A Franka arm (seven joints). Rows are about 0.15 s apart.
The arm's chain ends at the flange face. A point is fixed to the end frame.
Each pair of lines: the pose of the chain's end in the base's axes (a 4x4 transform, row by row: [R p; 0 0 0 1], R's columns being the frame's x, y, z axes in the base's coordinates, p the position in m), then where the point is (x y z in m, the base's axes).
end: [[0.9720, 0.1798, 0.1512, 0.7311], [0.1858, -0.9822, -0.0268, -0.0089], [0.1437, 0.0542, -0.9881, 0.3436], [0, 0, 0, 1]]
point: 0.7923 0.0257 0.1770
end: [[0.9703, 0.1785, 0.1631, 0.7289], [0.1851, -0.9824, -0.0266, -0.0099], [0.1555, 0.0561, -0.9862, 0.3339], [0, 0, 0, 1]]
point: 0.7922 0.0247 0.1680
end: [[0.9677, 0.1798, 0.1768, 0.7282], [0.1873, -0.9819, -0.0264, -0.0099], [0.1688, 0.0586, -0.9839, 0.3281], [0, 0, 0, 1]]
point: 0.7937 0.0248 0.1631
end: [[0.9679, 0.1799, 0.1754, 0.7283], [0.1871, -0.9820, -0.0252, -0.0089], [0.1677, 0.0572, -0.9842, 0.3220], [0, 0, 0, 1]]
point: 0.7935 0.0260 0.1569
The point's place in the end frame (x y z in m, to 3 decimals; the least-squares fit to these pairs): 0.042 -0.032 0.173
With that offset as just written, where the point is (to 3 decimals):
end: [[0.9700, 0.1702, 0.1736, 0.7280], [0.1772, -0.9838, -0.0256, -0.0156], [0.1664, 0.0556, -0.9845, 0.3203], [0, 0, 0, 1]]
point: 0.793 0.019 0.155
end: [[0.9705, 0.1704, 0.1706, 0.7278], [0.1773, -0.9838, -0.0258, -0.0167], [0.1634, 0.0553, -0.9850, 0.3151], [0, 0, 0, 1]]
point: 0.793 0.018 0.150
